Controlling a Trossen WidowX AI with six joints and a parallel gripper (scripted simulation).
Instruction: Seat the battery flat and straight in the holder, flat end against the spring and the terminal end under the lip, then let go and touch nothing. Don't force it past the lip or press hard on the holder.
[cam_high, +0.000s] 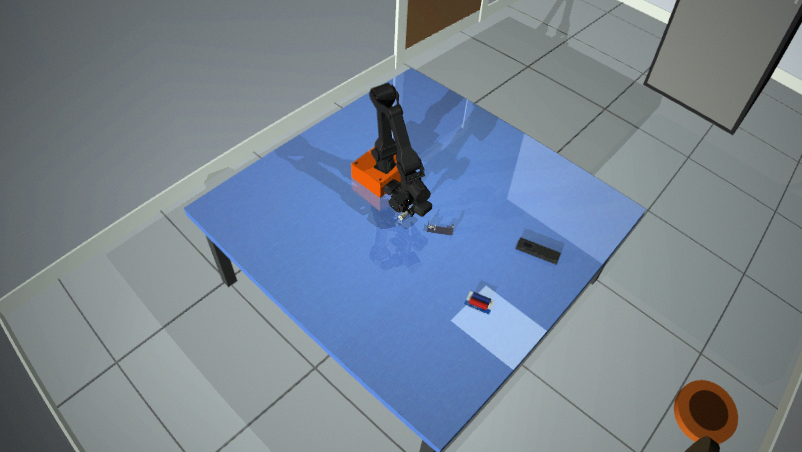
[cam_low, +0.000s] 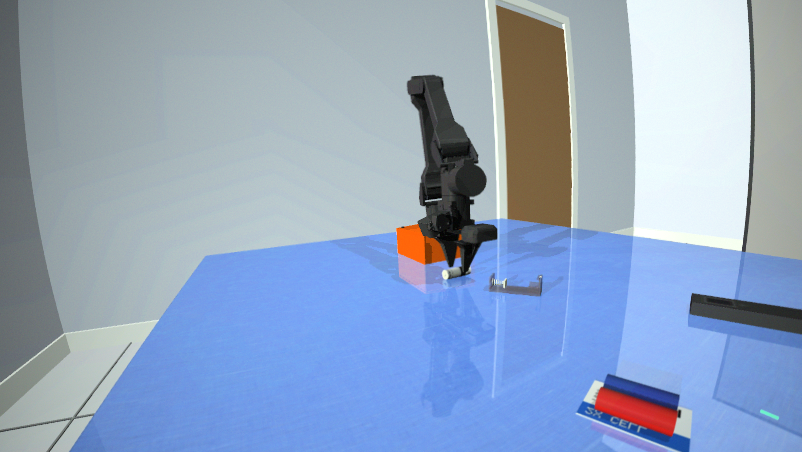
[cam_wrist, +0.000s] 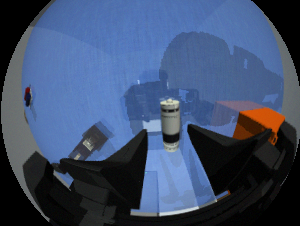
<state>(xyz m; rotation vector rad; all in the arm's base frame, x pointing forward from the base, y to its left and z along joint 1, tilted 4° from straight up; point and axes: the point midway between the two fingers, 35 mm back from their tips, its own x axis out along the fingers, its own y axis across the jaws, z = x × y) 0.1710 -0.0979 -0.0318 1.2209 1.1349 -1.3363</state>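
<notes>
Now: the battery 1 cm below my gripper tip. The rest, counted from my gripper tip: black bar-shaped block 48 cm ahead, 15 cm to the left.
</notes>
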